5 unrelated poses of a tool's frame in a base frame.
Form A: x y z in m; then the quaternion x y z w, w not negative.
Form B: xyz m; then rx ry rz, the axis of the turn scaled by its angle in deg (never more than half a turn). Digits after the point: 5 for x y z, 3 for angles.
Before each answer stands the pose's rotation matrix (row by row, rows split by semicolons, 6 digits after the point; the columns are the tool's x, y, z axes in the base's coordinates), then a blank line. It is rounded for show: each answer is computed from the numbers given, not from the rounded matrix.
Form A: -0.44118 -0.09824 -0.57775 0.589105 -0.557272 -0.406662 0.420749
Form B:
0.048148 -0.314378 -0.948076; -0.998788 -0.024837 -0.042488; -0.010190 0.948973 -0.315193

-0.44118 -0.09824 -0.57775 84.573 -80.003 -58.381
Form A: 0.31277 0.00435 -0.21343 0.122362 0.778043 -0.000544 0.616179
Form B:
-0.210702 0.191076 0.958694; 0.189735 0.970054 -0.151640; -0.958960 0.149947 -0.240646

0.31277 0.00435 -0.21343 16.146 102.663 -0.072
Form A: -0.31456 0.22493 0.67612 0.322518 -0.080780 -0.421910 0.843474
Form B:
0.630933 0.659634 -0.408419; -0.763846 0.435948 -0.475907; -0.135876 0.612235 0.778913

-0.31456 0.22493 0.67612 39.016 -9.772 -51.039
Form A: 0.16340 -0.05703 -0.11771 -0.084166 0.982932 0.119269 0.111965
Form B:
-0.960760 -0.192167 0.200031; -0.138751 0.957382 0.253314; -0.240185 0.215619 -0.946478

0.16340 -0.05703 -0.11771 -14.157 165.330 20.061
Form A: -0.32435 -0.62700 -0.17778 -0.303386 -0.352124 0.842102 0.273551
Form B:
-0.666254 -0.247057 -0.703611; 0.674374 -0.602357 -0.427065; -0.318316 -0.759032 0.567931

-0.32435 -0.62700 -0.17778 -46.760 -54.272 129.791
